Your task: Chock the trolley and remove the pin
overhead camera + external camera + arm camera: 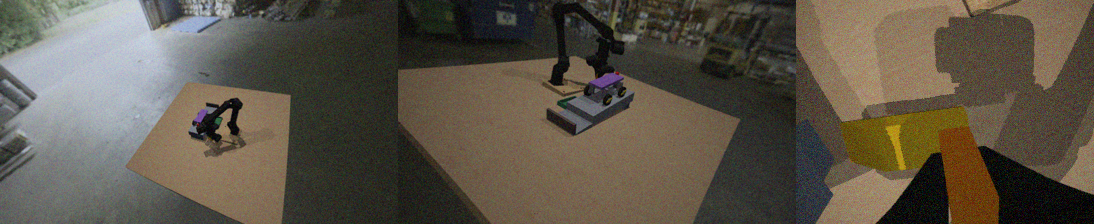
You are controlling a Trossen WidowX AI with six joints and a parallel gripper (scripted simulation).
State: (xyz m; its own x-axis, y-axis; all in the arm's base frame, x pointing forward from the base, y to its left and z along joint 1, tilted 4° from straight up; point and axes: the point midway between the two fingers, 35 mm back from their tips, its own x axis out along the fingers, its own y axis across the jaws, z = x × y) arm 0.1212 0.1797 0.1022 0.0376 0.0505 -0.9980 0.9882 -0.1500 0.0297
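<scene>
Now: gripper tip 15 cm short of the red-headed stop pin, 6 cm below it and 1 cm to the left of it. Round my gripper tip: dark lip 39 cm to the right, 24 cm ahead, 4 cm below; then yellow chock 2 cm ahead, 1 cm below; then trolley 19 cm ahead, 12 cm to the right, 4 cm above.
</scene>
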